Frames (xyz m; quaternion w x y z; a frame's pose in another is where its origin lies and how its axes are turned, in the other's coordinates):
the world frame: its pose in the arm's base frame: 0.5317 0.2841 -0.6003 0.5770 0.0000 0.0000 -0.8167
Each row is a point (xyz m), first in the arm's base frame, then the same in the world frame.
Working: the arm's base frame: its pose in the world frame: 0.4454 -0.4062 0.6003 0.5770 0.0000 0.0000 0.8167

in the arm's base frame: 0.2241 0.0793 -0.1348
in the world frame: 0.2958 -0.2215 0.4655
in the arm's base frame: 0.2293 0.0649 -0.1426
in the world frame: 0.3076 -0.2118 0.4577
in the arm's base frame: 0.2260 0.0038 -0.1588
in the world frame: 0.3663 -0.1945 0.4415
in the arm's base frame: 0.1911 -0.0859 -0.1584
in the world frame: 0.4625 -0.1974 0.4419
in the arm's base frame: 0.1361 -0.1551 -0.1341
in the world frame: 0.5461 -0.2261 0.4662
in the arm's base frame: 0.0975 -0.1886 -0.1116
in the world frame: 0.5906 -0.2513 0.4887
